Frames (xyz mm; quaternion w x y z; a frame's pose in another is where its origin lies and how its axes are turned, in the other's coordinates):
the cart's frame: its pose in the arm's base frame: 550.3 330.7 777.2 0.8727 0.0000 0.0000 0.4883
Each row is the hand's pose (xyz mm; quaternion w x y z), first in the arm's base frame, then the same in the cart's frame.
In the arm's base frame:
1: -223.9 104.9 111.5 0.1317 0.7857 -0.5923 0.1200
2: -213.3 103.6 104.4 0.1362 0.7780 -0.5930 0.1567
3: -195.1 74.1 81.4 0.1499 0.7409 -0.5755 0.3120
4: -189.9 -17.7 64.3 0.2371 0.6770 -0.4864 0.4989
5: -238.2 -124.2 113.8 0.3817 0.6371 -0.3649 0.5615
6: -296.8 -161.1 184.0 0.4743 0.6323 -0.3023 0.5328
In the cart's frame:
1: -597.5 541.7 -665.7 0.1735 0.3965 -0.9006 0.0404
2: -593.0 532.0 -672.8 0.1954 0.3894 -0.8974 0.0702
3: -608.6 501.0 -695.8 0.2832 0.3656 -0.8640 0.1991
4: -684.2 448.6 -712.9 0.4505 0.3533 -0.7550 0.3196
5: -800.2 434.0 -663.4 0.6073 0.3778 -0.6295 0.3036
6: -862.3 464.7 -593.2 0.6741 0.4042 -0.5726 0.2334

